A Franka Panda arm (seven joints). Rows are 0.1 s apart.
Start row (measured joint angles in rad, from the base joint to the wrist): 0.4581, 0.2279, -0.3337, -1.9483, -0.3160, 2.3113, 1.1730
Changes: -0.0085, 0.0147, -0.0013, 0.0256, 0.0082, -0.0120, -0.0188; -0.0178, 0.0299, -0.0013, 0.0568, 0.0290, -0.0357, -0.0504; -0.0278, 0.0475, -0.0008, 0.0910, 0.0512, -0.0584, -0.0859; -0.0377, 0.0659, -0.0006, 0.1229, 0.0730, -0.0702, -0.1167; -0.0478, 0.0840, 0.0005, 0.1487, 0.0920, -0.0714, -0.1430; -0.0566, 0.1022, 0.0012, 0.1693, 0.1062, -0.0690, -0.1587; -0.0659, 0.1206, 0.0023, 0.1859, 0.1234, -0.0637, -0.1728
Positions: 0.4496, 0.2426, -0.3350, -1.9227, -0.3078, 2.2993, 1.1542; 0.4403, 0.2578, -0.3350, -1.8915, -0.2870, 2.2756, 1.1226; 0.4303, 0.2754, -0.3345, -1.8573, -0.2648, 2.2529, 1.0871; 0.4204, 0.2938, -0.3343, -1.8254, -0.2430, 2.2411, 1.0563; 0.4103, 0.3119, -0.3332, -1.7996, -0.2240, 2.2399, 1.0300; 0.4015, 0.3301, -0.3325, -1.7790, -0.2098, 2.2423, 1.0143; 0.3922, 0.3485, -0.3314, -1.7624, -0.1926, 2.2476, 1.0002
